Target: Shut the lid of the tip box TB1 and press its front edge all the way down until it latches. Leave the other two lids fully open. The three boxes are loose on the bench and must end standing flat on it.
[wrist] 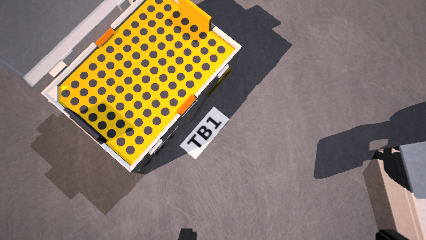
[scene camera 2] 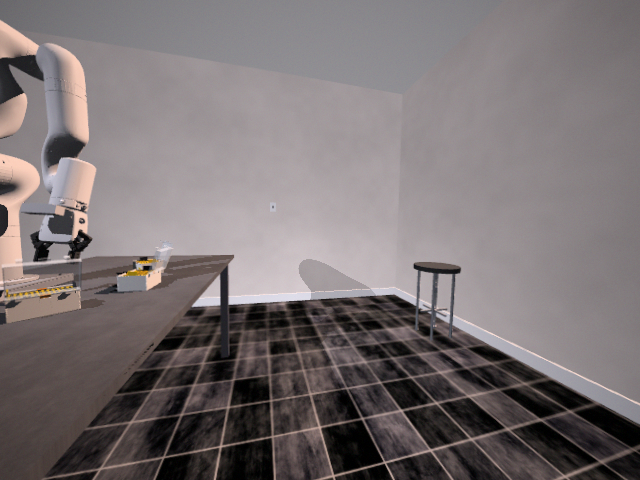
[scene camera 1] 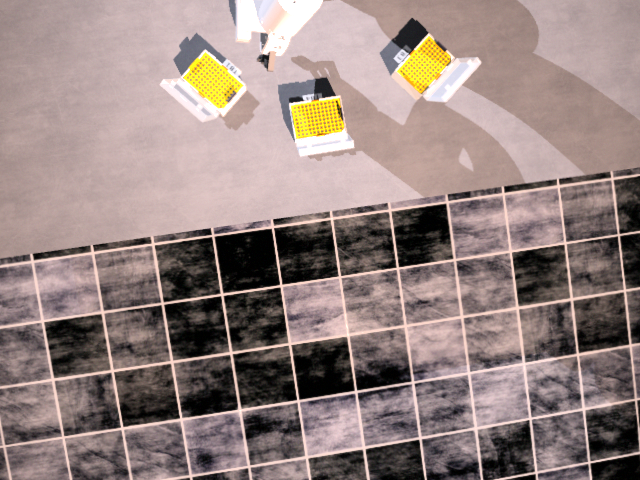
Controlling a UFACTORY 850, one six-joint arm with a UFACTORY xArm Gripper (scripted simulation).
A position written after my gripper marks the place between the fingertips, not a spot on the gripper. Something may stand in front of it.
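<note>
My gripper is visible at point(scene camera 2: 56, 263) and point(scene camera 1: 263, 39). There is also a box point(wrist: 194, 104), as well as a white tag reading TB1 point(wrist: 212, 123).
</note>
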